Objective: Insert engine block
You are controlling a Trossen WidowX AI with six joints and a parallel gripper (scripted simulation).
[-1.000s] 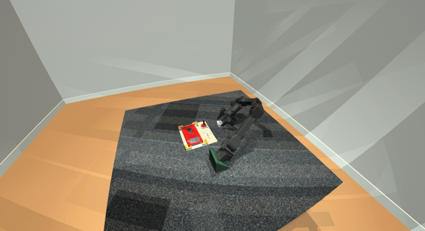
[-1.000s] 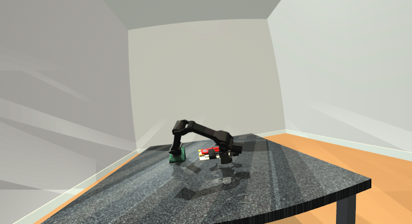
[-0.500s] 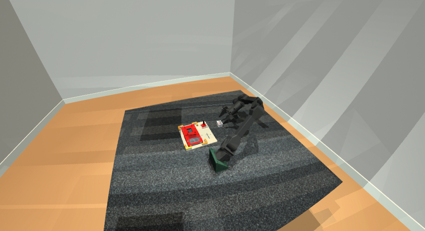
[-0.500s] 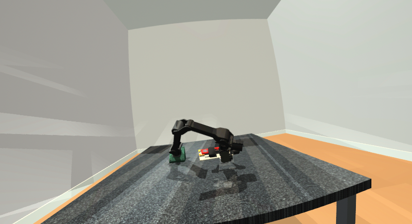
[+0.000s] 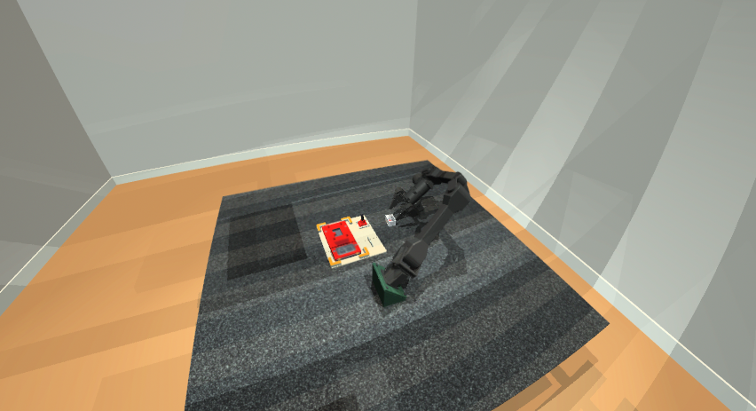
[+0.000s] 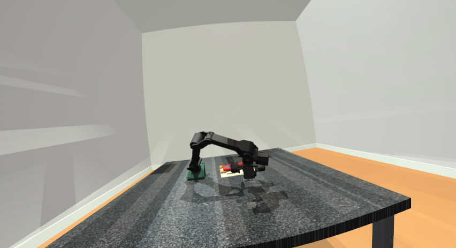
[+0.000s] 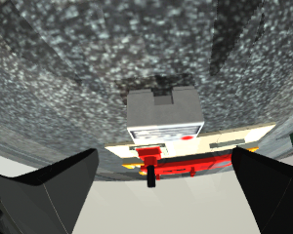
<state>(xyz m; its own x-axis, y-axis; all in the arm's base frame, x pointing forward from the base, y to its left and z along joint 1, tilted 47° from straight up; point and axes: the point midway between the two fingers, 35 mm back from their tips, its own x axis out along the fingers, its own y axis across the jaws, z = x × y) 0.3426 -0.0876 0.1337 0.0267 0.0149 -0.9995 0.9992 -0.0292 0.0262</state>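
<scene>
The grey engine block lies 4 cm below my gripper tip.
</scene>
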